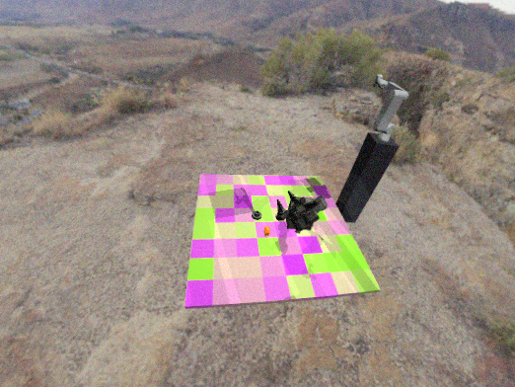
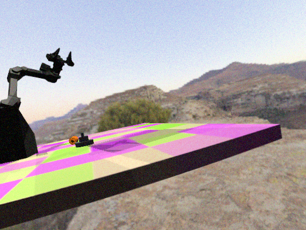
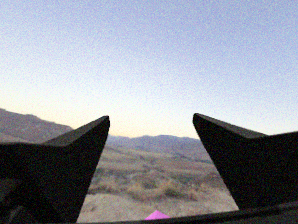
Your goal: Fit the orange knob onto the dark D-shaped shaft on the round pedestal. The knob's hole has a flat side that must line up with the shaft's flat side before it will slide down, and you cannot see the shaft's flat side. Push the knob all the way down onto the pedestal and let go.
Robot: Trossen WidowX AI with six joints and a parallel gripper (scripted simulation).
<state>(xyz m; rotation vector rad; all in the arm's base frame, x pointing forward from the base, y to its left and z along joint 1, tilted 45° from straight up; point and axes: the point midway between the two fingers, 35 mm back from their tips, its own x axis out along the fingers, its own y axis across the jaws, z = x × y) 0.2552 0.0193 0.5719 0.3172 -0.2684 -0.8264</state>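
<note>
My gripper tip is 60 cm above the orange knob and 24 cm to the left of it. Also, from my gripper tip: round dark pedestal: 59 cm below, 41 cm to the right, 9 cm ahead.
</note>
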